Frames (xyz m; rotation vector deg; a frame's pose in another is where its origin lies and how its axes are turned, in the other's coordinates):
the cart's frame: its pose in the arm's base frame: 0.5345 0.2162 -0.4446 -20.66 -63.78 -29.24
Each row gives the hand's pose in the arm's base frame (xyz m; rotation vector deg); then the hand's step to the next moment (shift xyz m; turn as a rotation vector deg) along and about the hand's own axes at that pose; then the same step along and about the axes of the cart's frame.
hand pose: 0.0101 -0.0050 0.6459 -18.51 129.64 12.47
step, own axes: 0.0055 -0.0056 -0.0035 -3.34 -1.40 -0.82
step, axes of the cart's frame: -0.0020 -0.0082 -0.0013 3.63 0.17 -0.78
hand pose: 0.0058 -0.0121 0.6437 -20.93 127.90 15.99
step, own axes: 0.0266 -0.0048 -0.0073 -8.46 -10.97 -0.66
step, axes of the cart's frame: -0.0195 -0.0199 0.0024 10.46 -2.88 -8.64
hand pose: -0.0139 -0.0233 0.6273 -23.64 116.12 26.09
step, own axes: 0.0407 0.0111 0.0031 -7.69 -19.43 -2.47
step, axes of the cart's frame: -0.0416 -0.0054 0.0056 11.95 -8.52 -15.08
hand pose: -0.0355 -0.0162 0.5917 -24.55 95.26 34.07
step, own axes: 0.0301 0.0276 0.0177 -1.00 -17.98 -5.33
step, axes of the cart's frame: -0.0349 0.0248 0.0121 4.98 -10.96 -14.41
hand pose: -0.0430 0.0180 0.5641 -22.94 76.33 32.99
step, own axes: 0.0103 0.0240 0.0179 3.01 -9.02 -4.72
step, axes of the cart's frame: -0.0109 0.0266 0.0133 -1.29 -6.57 -8.24
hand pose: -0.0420 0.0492 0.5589 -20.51 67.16 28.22
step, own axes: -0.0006 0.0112 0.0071 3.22 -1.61 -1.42
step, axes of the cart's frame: -0.0003 0.0103 0.0084 -2.63 -0.75 -2.74
